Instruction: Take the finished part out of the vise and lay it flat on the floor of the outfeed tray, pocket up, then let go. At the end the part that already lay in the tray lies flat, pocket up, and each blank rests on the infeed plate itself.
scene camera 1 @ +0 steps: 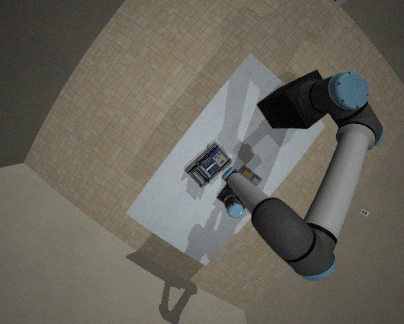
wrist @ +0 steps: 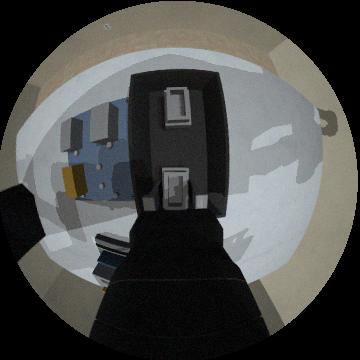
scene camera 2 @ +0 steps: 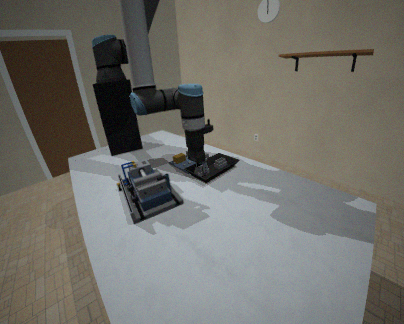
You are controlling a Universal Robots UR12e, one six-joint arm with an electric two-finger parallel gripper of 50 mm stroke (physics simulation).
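Pixels of known places: gripper, fingertip midpoint: (wrist: pixel 174 186) (scene camera 2: pixel 201 170); arm's base, link origin: (scene camera 1: pixel 312 99) (scene camera 2: pixel 111 81).
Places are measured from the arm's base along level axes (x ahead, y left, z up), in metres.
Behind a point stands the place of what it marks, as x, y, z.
My gripper (scene camera 2: pixel 201 167) @(0.725, 0.003, -0.437) (wrist: pixel 174 186) @(0.725, 0.003, -0.437) is shut on the finished part (wrist: pixel 175 186) @(0.726, 0.004, -0.432), a grey block held level with its pocket up. It is low over the near end of the black outfeed tray (scene camera 2: pixel 215 174) @(0.802, 0.001, -0.432) (wrist: pixel 223 150) @(0.803, 0.043, -0.431); whether the part touches the tray floor cannot be told. The other part (scene camera 2: pixel 220 161) @(0.760, 0.104, -0.424) (wrist: pixel 177 106) @(0.751, 0.118, -0.437) lies flat, pocket up, toward the tray's far end, apart from the held one. Two grey blanks (wrist: pixel 105 122) @(0.643, 0.120, -0.426) (wrist: pixel 72 134) @(0.558, 0.134, -0.433) and a yellow block (scene camera 1: pixel 247 172) @(0.517, 0.047, -0.426) (scene camera 2: pixel 179 158) @(0.544, 0.037, -0.435) (wrist: pixel 74 181) @(0.545, 0.048, -0.429) stand on the blue infeed plate (wrist: pixel 87 159) @(0.565, 0.081, -0.462). The arm hides much of the tray in scene camera 1.
The vise (scene camera 1: pixel 207 164) @(0.605, -0.244, -0.410) (scene camera 2: pixel 150 187) @(0.720, -0.267, -0.378) (wrist: pixel 112 257) @(0.546, -0.141, -0.435) stands on the table beside the tray and plate, partly hidden in the wrist view. The infeed plate adjoins the tray's left wall in the wrist view. Small round pins stand up from the plate. The tray has raised dark walls around the fingers.
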